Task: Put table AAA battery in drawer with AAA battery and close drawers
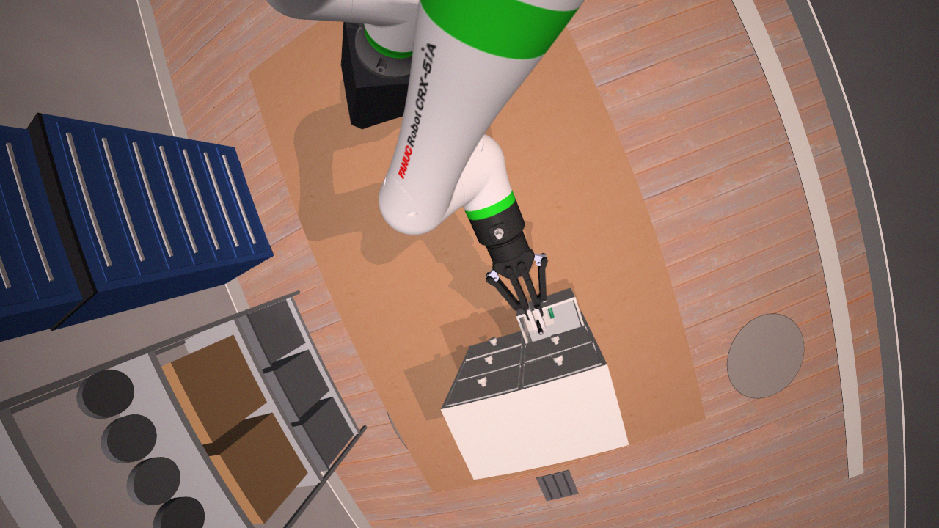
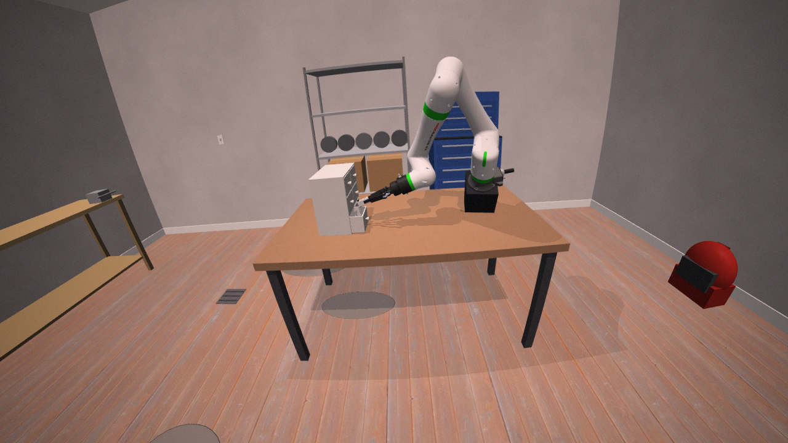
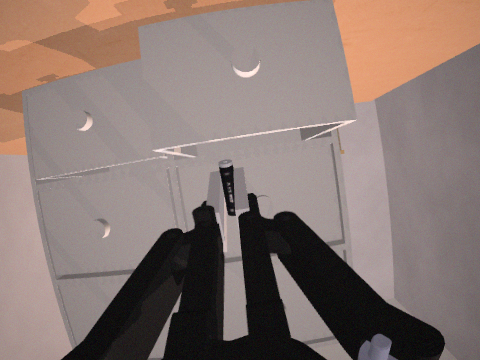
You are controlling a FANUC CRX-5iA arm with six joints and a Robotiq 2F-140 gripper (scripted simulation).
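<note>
The green battery lies 13 cm below my hand, 4 cm ahead of it and 3 cm to the left of it. Round my hand: AAA battery 3 cm ahead, 1 cm below.
</note>
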